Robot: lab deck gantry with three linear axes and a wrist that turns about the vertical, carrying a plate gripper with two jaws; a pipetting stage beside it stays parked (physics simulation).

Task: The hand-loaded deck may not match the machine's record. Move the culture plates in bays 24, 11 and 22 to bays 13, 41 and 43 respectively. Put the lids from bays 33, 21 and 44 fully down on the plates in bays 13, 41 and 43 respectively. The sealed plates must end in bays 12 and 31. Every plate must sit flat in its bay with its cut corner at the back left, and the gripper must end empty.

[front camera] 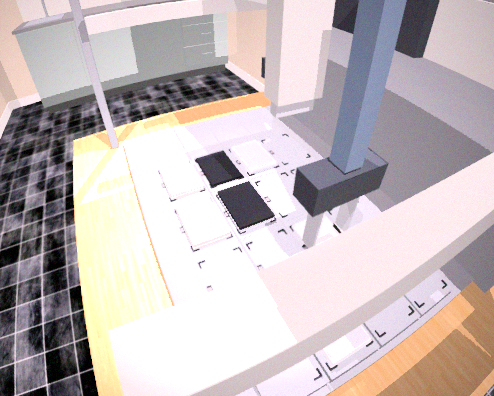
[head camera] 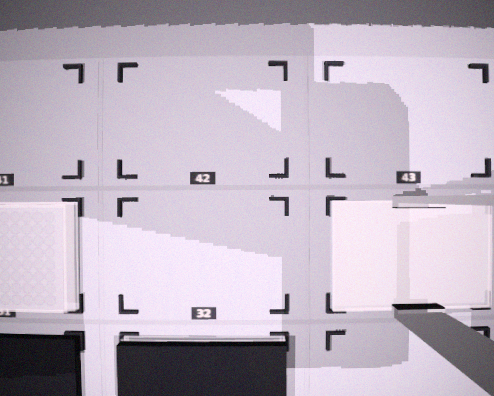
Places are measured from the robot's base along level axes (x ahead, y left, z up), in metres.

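Where they show: gripper, fingertip midpoint: [front camera: 324,237] [head camera: 414,255]; robot's base, origin of the base link: [front camera: 159,171].
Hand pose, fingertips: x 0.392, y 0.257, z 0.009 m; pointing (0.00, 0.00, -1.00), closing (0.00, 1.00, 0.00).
Things, the pixels of their centre, and the offset from my fingertips. "*": a spot on its surface instead.
- clear plate with round wells, body centre: [front camera: 253,155] dx -0.328, dy +0.000, dz -0.002 m
- bay 21, surface spot: [head camera: 37,367] [front camera: 229,170] * dx -0.295, dy -0.087, dz -0.001 m
- bay 22, surface spot: [head camera: 202,372] [front camera: 253,199] * dx -0.163, dy -0.084, dz +0.008 m
- white piece, body centre: [front camera: 330,322] dx +0.164, dy -0.107, dz +0.013 m
The gripper [front camera: 327,234] [head camera: 419,255] is low at bay 33. Its two jaws stand at the front and back edges of a pale, translucent lid [front camera: 326,226] [head camera: 365,255] and look shut on it; the lid lies flat within the corner marks. In the head view bays 42 [head camera: 202,178] and 43 [head camera: 408,177] hold no plate. A clear plate with round wells [front camera: 255,156] [head camera: 30,257] sits in bay 31. Dark pieces lie in bay 21 [front camera: 220,168] [head camera: 37,367] and bay 22 [front camera: 245,205] [head camera: 202,372], the latter with a clear rim at its back. Cut corners are unclear.
White pieces [front camera: 182,181] [front camera: 202,225] lie in the two bays left of the dark pieces. A pale beam [front camera: 380,240] crosses the front view and hides several bays. Below it, another white piece [front camera: 345,345] lies in a bay. A thin post [front camera: 97,82] stands at the left.
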